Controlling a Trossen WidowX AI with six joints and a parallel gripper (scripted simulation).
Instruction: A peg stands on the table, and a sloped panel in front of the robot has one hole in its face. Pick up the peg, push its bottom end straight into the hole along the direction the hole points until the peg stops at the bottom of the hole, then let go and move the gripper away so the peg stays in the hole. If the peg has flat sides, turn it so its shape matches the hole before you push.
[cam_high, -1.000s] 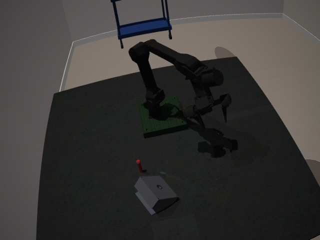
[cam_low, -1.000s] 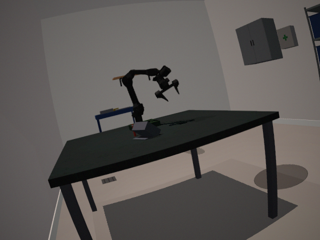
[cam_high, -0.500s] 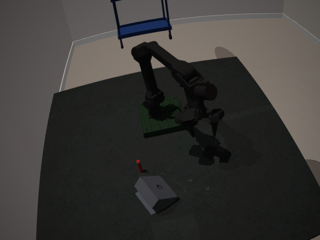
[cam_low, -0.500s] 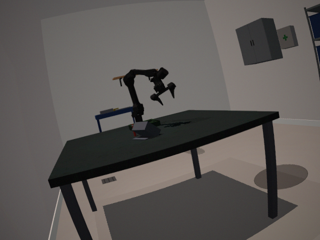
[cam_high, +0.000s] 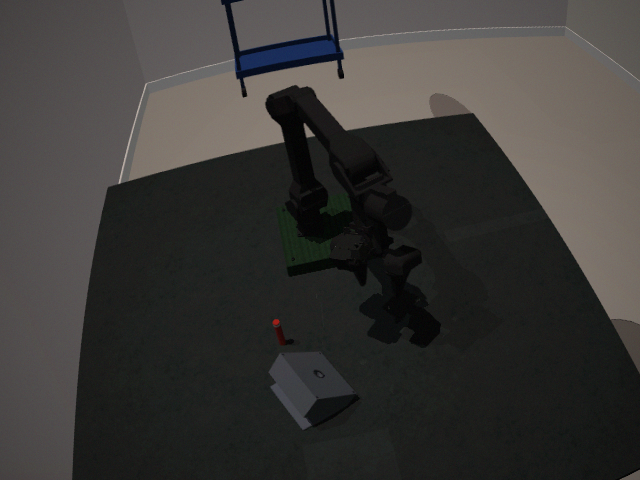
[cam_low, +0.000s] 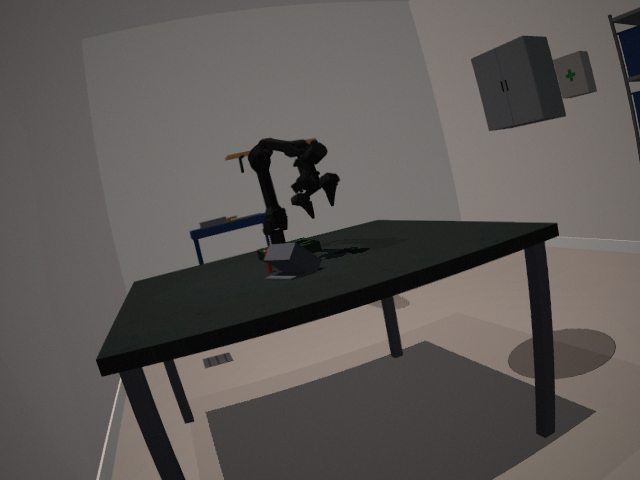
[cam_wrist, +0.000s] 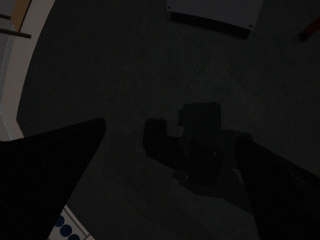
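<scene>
Now: the round red peg 210 mm to the right of my gripper tip, 100 mm below it and 10 mm behind it. Also, from my gripper tip: grey sloped panel (150 mm to the right, 120 mm ahead, 110 mm below).
</scene>
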